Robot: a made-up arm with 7 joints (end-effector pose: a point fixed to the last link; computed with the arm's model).
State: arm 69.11 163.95 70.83 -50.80 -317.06 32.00 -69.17
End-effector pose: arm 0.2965 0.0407 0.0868 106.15 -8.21 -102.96
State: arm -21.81 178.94 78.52 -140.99 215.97 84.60 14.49
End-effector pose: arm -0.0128 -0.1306 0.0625 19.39 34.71 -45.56
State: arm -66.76 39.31 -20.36 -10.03 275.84 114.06 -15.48
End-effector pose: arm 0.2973 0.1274 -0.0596 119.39 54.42 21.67
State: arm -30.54 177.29 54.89 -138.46 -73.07 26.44 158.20
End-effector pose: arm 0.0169 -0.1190 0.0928 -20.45 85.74 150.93
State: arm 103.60 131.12 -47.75 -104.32 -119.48 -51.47 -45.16
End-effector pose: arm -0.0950 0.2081 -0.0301 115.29 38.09 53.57
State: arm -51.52 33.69 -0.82 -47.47 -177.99 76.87 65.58
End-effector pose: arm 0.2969 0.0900 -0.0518 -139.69 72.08 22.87
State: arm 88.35 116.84 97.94 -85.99 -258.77 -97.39 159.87
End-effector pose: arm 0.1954 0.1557 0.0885 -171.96 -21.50 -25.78
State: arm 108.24 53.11 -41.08 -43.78 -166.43 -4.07 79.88
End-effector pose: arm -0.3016 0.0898 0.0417 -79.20 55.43 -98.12
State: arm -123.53 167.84 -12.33 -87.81 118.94 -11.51 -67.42
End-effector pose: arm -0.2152 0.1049 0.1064 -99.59 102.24 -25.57
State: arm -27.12 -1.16 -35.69 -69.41 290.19 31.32 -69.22
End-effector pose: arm 0.2035 -0.1259 -0.1646 112.14 -36.74 -122.64
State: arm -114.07 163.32 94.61 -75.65 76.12 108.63 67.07
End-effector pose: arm -0.2513 0.0447 -0.1189 52.76 152.73 9.43
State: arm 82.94 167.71 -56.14 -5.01 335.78 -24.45 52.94
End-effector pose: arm 0.2700 0.1647 0.0874 90.46 94.72 -99.19
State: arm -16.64 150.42 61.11 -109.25 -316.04 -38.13 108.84
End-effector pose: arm 0.0226 -0.0720 0.2071 -51.00 -73.54 -103.13
